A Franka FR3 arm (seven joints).
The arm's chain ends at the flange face. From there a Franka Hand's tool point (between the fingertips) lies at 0.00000 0.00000 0.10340 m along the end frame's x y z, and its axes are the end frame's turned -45 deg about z.
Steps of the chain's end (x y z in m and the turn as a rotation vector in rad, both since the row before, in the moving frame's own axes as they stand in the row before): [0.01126 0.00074 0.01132 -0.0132 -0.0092 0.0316]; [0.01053 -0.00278 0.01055 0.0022 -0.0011 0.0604]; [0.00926 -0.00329 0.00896 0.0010 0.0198 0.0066]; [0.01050 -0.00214 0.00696 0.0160 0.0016 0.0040]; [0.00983 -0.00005 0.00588 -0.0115 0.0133 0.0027]
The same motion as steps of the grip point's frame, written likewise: [0.00580 0.00875 0.01131 -0.0028 -0.0158 0.0316]; [0.00950 0.00524 0.01055 0.0023 0.0008 0.0604]; [0.01039 0.00560 0.00894 -0.0133 0.0147 0.0066]; [0.01023 0.00486 0.00695 0.0102 0.0124 0.0040]; [0.00712 0.00873 0.00586 -0.0175 0.0013 0.0027]
